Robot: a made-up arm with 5 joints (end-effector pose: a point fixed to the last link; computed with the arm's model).
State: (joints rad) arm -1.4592 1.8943 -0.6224 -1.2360 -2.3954
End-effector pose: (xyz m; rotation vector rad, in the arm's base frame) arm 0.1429 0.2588 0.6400 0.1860 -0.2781 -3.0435
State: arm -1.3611 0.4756 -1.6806 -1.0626 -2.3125
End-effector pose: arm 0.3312 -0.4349 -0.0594 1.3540 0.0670 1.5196
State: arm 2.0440 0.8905 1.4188 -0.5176 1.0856
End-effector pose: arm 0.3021 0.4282 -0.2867 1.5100 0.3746 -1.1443
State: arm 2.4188 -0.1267 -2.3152 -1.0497 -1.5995
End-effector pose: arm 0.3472 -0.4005 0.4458 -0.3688 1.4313 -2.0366
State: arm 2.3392 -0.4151 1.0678 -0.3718 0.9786
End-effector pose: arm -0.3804 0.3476 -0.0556 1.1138 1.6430 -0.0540
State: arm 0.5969 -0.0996 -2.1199 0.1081 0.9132
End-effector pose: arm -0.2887 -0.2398 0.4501 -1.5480 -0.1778 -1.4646
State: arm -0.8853 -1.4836 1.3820 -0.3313 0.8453
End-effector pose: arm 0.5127 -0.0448 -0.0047 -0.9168 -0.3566 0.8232
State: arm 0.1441 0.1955 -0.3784 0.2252 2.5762
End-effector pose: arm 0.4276 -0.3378 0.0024 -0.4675 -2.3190 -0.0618
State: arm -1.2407 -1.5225 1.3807 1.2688 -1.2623
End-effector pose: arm 0.6265 0.2911 0.0335 -2.4303 0.2378 -1.5153
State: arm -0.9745 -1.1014 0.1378 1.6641 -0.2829
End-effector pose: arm 0.3021 0.3479 0.5346 -2.3640 -0.2308 -1.4865
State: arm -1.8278 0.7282 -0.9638 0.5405 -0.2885
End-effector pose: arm 0.0278 -0.4912 0.2870 0.7781 -0.8857 -0.2354
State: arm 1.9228 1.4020 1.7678 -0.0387 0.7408
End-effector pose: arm 0.6246 0.0807 -0.2324 1.5397 -0.3136 -0.5963
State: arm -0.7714 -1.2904 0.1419 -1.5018 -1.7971
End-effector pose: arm 0.6047 -0.1345 0.3862 0.0380 1.1616 0.2216
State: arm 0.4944 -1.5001 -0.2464 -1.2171 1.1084
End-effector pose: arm 0.4545 -0.2195 -0.0600 -0.2400 -0.8514 0.1708
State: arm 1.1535 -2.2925 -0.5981 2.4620 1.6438
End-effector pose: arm 0.1516 0.2420 -0.3815 0.9096 -0.4330 -1.3589
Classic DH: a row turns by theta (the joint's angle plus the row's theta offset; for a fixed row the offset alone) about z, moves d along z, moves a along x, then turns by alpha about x. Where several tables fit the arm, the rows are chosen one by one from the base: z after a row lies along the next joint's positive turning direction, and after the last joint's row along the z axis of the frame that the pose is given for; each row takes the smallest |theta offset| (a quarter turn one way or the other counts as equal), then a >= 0, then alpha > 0; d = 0 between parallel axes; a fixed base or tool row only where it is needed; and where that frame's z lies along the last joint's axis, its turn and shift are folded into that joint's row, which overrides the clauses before.
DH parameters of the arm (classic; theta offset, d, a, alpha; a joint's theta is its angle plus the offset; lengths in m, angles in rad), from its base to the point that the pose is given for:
base (fixed): 0 0.09 0 -1.5708
joint 1: -1.5708 -0.02 0.09 -1.5708
joint 2: -1.5708 -0.01 0.09 -1.5708
joint 3: 0 0.05 0.04 -1.5708
joint 4: 1.5708 -0.58 0.07 -1.5708
joint 5: -1.5708 0.24 0.04 1.5708
tool (fixed): 3.1416 0.08 0 0

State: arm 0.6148 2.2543 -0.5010 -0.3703 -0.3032
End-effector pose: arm 0.2257 0.2155 -0.2748 2.6178 0.8394 -0.8392
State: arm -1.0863 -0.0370 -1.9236 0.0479 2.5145
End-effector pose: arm -0.1926 -0.3923 -0.2606 1.6180 1.6239 1.7590
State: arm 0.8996 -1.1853 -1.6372 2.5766 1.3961
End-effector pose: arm 0.5408 0.0637 0.3301 2.3177 -1.5037 -1.0819
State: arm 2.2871 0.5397 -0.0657 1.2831 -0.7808
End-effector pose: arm -0.1251 -0.1349 -0.5908 -0.8706 2.9110 0.7300
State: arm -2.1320 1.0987 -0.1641 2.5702 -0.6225
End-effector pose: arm -0.6500 -0.0567 0.4105 -0.3479 -1.0431 -1.5169
